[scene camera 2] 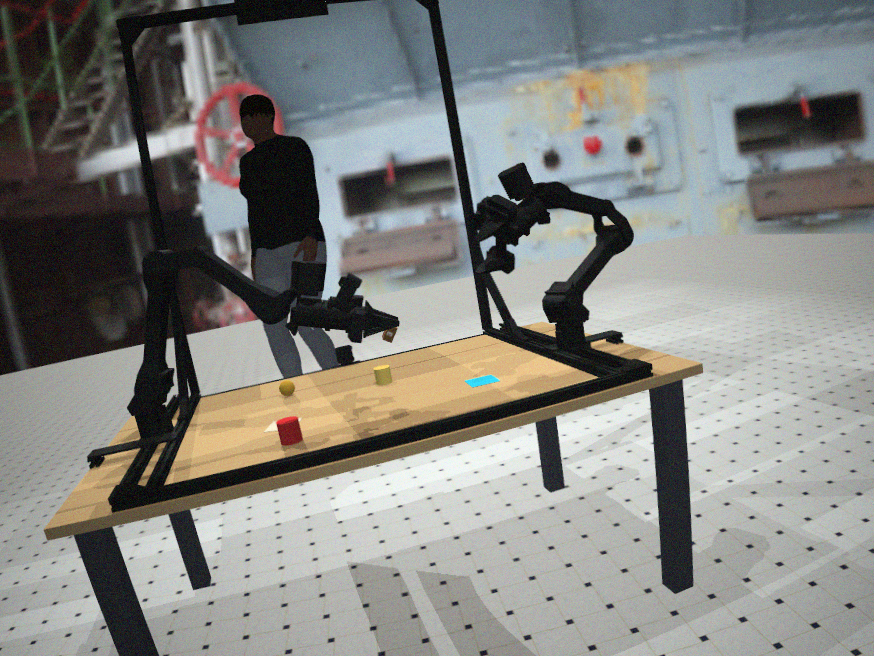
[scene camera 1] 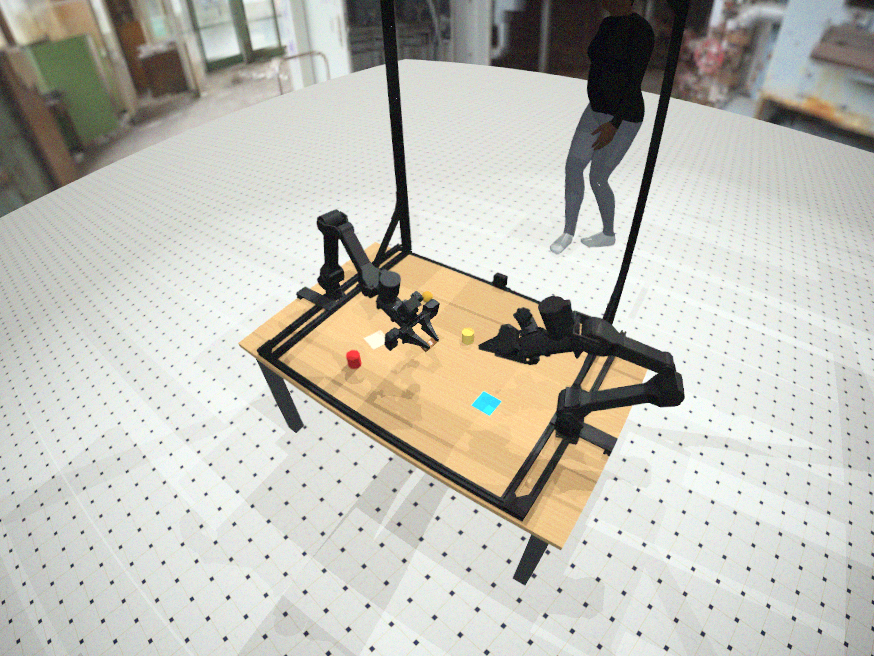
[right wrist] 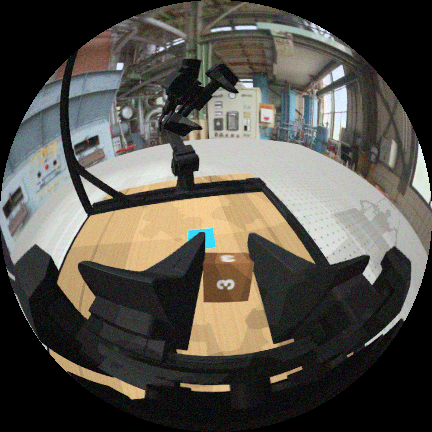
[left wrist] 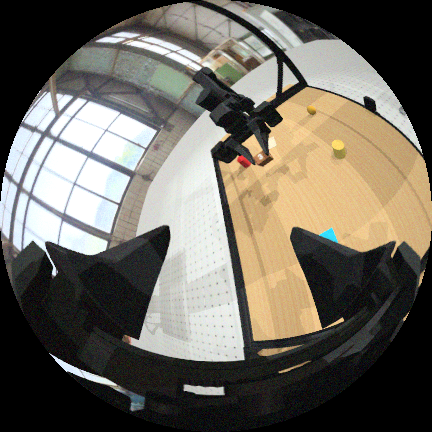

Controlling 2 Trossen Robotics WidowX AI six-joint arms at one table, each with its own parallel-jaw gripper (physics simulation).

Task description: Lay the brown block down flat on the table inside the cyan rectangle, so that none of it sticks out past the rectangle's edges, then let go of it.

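Where they show: left gripper, fingertip midpoint: (scene camera 2: pixel 476 257) (scene camera 1: pixel 486 350) (right wrist: pixel 217 108) (left wrist: pixel 233 232); right gripper, fingertip midpoint: (scene camera 2: pixel 398 321) (scene camera 1: pixel 434 344) (right wrist: pixel 226 237) (left wrist: pixel 260 159); left arm's base at its link origin: (scene camera 2: pixel 572 346) (scene camera 1: pixel 567 429) (right wrist: pixel 186 186); right arm's base at its link origin: (scene camera 2: pixel 156 435) (scene camera 1: pixel 334 295) (left wrist: pixel 255 114).
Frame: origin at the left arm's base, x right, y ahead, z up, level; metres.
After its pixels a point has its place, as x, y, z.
Observation:
The brown block (scene camera 1: pixel 429 343) {0.089, 0.410, 0.145} (scene camera 2: pixel 388 335) {0.084, 0.426, 0.128} (left wrist: pixel 263 158) {0.092, 0.400, 0.141} (right wrist: pixel 226 280) {0.100, 0.420, 0.139} is tilted and held in the air above the table, with white 3 marks on two faces in the right wrist view. My right gripper (scene camera 1: pixel 432 341) {0.085, 0.396, 0.150} (right wrist: pixel 226 237) {0.085, 0.396, 0.150} is shut on it and points roughly sideways. The cyan rectangle (scene camera 1: pixel 486 403) {0.051, 0.237, -0.018} (scene camera 2: pixel 482 381) {0.045, 0.241, -0.018} (left wrist: pixel 328 235) {0.073, 0.247, -0.018} (right wrist: pixel 196 235) lies on the table, to the right of the block in both scene views. A fingertip partly hides it in the right wrist view. My left gripper (scene camera 2: pixel 481 250) {0.000, 0.239, 0.249} (left wrist: pixel 233 232) {0.000, 0.239, 0.249} (right wrist: pixel 217 108) {0.000, 0.239, 0.249} is open and empty, high above the table.
A yellow cylinder (scene camera 1: pixel 468 336) {0.270, 0.342, 0.017} (scene camera 2: pixel 382 374) {0.271, 0.357, 0.006} (left wrist: pixel 339 149) {0.273, 0.335, 0.018} stands near the table's middle. A red cylinder (scene camera 1: pixel 353 359) {0.082, 0.656, 0.022} (scene camera 2: pixel 289 430) {0.079, 0.672, 0.009}, a cream patch (scene camera 1: pixel 374 339) {0.217, 0.646, -0.018} and an orange ball (scene camera 2: pixel 286 387) {0.431, 0.540, 0.006} (left wrist: pixel 311 109) {0.438, 0.521, 0.010} are at the left. A black frame (scene camera 2: pixel 352 444) {-0.084, 0.625, 0.001} borders the table.

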